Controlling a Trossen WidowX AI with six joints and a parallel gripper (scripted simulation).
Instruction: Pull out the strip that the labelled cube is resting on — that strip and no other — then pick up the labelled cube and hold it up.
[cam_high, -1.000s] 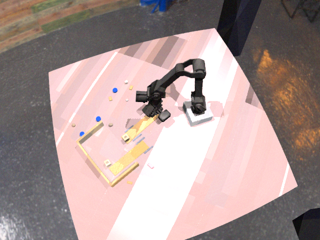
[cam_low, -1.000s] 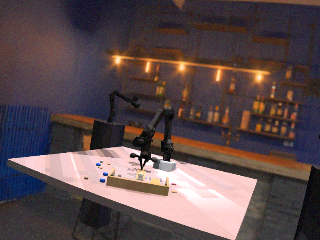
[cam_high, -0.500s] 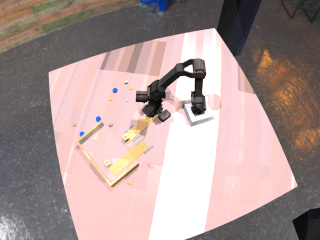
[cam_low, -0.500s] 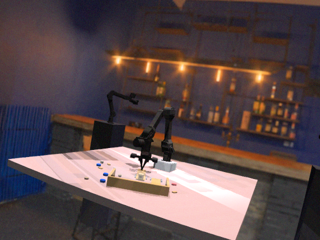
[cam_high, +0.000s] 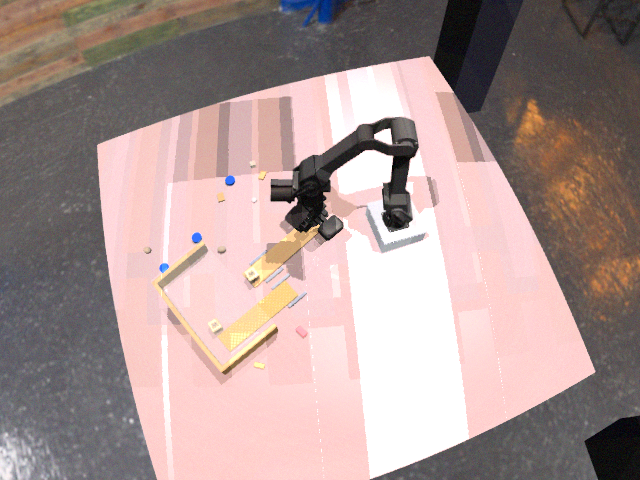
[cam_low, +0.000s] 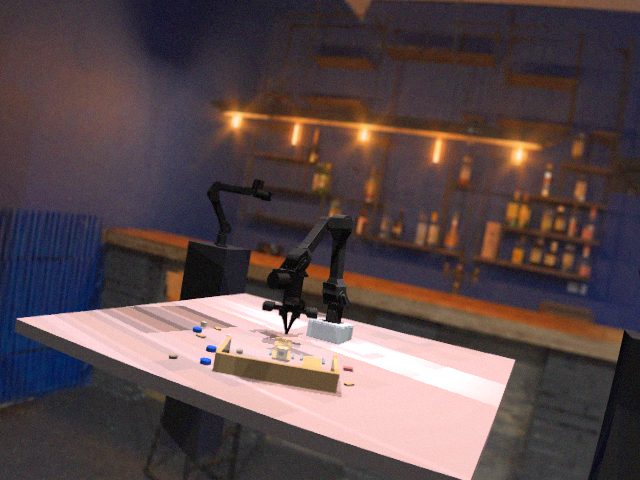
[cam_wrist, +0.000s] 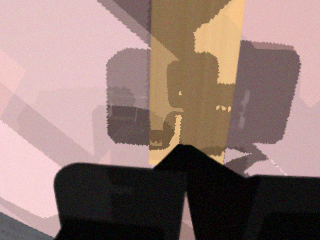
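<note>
The tan strip is 100 mm ahead of my gripper tip, 40 mm to the left of it and 20 mm below it. Also, from my gripper tip: pink block: 120 mm ahead, 280 mm to the left, 20 mm below.
</note>
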